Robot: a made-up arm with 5 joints.
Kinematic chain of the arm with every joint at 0, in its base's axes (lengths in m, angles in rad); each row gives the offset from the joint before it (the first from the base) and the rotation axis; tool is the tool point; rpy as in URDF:
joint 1: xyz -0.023 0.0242 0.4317 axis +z
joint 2: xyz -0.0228 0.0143 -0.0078 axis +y
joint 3: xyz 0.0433 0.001 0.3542 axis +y
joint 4: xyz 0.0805 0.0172 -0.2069 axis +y
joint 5: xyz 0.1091 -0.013 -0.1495 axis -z
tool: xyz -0.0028 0.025 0.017 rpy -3.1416 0 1.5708
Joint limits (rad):
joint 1: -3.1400..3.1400
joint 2: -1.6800..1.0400
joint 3: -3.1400..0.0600
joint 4: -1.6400..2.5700
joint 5: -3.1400..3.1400
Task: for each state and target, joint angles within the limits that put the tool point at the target. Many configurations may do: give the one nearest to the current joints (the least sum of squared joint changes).
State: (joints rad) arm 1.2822 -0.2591 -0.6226 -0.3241 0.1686
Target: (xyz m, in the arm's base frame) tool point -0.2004 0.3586 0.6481
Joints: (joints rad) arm 1.9404 0.0028 -0.5917 -0.2718 0.1700
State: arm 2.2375 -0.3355 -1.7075 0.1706 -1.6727
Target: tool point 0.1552 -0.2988 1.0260
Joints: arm 2.1140 -0.9883 -1.9246 0.0658 -1.6637
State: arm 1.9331 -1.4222 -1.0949 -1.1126 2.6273
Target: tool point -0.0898 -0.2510 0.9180
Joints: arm 1.3305 -1.1329 -0.8775 -1.0352 2.6093
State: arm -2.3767 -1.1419 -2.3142 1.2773 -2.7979
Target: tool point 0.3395 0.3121 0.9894
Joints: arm -2.4821 -0.9785 -2.5351 0.9263 -2.8980
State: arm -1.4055 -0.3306 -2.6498 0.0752 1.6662
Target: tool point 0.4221 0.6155 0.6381
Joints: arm -2.1883 -1.2008 -2.8752 0.0894 1.6398
